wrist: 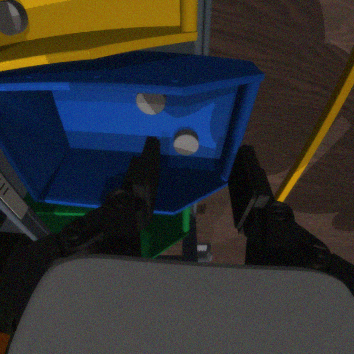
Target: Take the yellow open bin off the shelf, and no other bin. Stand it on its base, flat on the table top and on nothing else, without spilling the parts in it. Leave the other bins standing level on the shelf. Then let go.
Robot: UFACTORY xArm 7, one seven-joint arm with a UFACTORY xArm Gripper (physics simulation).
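Places are measured from the arm's base along level axes (x ahead, y left, z up), in centimetres.
Pixels of known places: gripper, fingertip midpoint: (196, 159).
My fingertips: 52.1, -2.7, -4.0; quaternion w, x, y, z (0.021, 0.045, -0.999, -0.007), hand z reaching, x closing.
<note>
Ahead of a thing's pixels: the offset from my fingertips to its top centre, as dx, dy, dz. "spot": to the spot under its first point. Level surfaces: height alone.
The yellow open bin {spot: +6.7, -5.8, -7.4} (115, 20) shows in part at the upper left, with a round grey part {+14.7, -5.7, -6.4} (11, 17) in it. My gripper (196, 159) is partly open and grips nothing. It is below the yellow bin in the view, over the blue bin {+4.5, +1.1, +0.2} (190, 70). The left finger overlaps the inside of the blue bin, and the right finger is outside its right end wall. That wall lies between the fingers, with gaps at both sides. The far end of the yellow bin is cut off by the view.
The blue bin holds two round light parts {spot: +3.5, -0.4, -6.1} (151, 102) {spot: +0.0, +3.0, -6.0} (186, 142). A green bin {spot: +0.0, +16.4, -4.0} (167, 232) shows partly below it. A grey shelf rail {spot: +0.4, -6.2, -7.3} (203, 27) runs beside the yellow bin. A thin yellow strip {-13.7, +0.4, -7.3} (320, 132) crosses the brown wood-grain surface {dz -8.3} (255, 40) at the right.
</note>
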